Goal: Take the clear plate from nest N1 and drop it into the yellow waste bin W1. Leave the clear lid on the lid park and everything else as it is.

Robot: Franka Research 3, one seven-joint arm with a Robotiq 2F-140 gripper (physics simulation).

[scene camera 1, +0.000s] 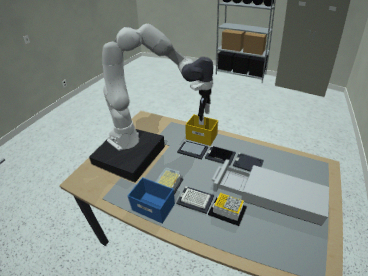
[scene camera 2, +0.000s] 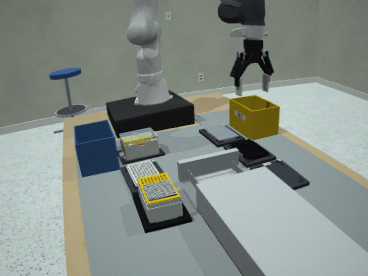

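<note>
My gripper (scene camera 1: 204, 115) (scene camera 2: 252, 91) is open and empty, pointing down over the yellow waste bin W1 (scene camera 1: 208, 138) (scene camera 2: 262, 123). Its fingertips are close above the bin's opening. The clear plate does not show between the fingers; the bin's floor is hidden by its walls, and I cannot make out the plate inside. A clear flat piece, which looks like the lid (scene camera 1: 193, 148) (scene camera 2: 223, 132), lies flat on a dark-edged pad beside the bin. Nest labels are not readable.
A black nest (scene camera 1: 220, 153) (scene camera 2: 251, 150) and a dark pad (scene camera 1: 248, 161) (scene camera 2: 286, 173) lie beyond the lid. A long grey device (scene camera 1: 287, 190) (scene camera 2: 280, 220) has its drawer out. A blue bin (scene camera 1: 150, 200) (scene camera 2: 96, 150), tip boxes and a white plate (scene camera 1: 195, 197) (scene camera 2: 143, 173) stand nearer camera 1.
</note>
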